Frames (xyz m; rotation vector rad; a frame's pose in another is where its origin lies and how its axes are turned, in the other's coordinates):
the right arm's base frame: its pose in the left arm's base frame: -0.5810 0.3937 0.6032 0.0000 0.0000 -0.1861
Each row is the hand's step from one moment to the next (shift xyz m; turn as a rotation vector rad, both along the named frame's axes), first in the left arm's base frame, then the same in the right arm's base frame.
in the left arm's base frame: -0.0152 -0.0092 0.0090 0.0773 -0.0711 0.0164
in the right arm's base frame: -0.0132 -0.0119 0.0090 0.0891 -0.0556 0.0164
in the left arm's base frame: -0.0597 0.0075 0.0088 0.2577 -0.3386 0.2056
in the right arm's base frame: -0.0601 -0.0037 0.0088 0.3159 -0.2851 0.2056
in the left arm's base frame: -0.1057 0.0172 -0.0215 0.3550 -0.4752 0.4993
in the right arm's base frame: -0.1071 -0.0027 -0.0215 0.4368 -0.4013 0.4993
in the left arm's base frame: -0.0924 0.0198 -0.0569 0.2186 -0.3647 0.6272
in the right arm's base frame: -0.0945 0.0024 -0.0569 0.2823 -0.3180 0.6272
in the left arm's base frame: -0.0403 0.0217 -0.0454 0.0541 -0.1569 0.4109
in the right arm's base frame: -0.0436 0.0139 -0.0454 0.0822 -0.1442 0.4109
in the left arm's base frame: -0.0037 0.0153 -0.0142 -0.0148 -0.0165 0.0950
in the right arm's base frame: -0.0065 0.0144 -0.0142 -0.0115 -0.0190 0.0950
